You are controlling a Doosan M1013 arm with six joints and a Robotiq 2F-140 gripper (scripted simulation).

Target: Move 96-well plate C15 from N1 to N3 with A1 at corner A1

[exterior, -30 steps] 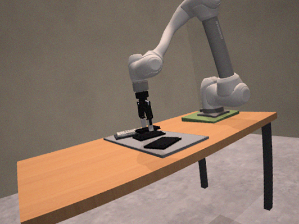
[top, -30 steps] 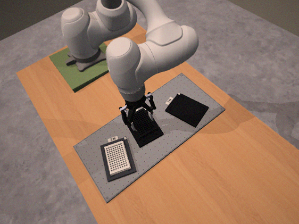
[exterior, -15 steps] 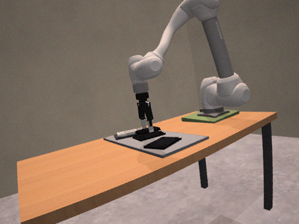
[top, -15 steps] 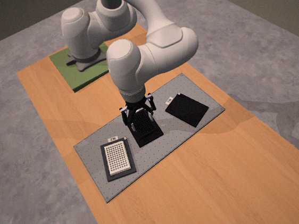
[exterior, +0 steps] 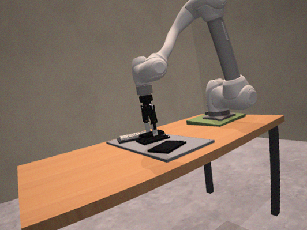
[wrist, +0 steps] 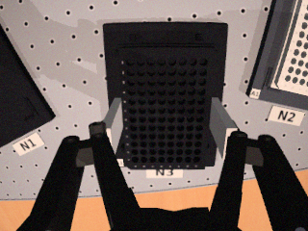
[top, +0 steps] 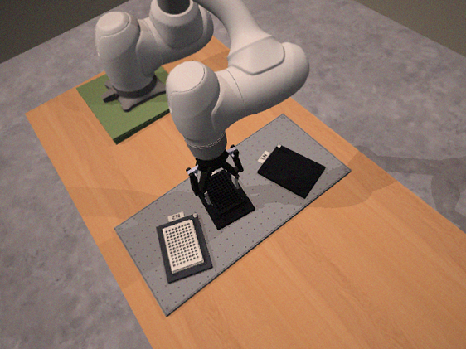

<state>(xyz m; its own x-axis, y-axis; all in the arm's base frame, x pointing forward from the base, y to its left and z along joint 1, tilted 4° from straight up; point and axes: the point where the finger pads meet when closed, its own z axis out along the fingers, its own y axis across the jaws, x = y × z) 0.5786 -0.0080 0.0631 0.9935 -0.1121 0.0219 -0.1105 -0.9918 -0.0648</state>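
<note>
Now: hand 20 mm above the black 96-well plate C15. Round my hand: N3 label: 100 mm behind, 60 mm below, 10 mm to the left; black landing nest N3: 50 mm below; white 96-well plate C51: 170 mm to the right, 60 mm ahead, 40 mm below.
</note>
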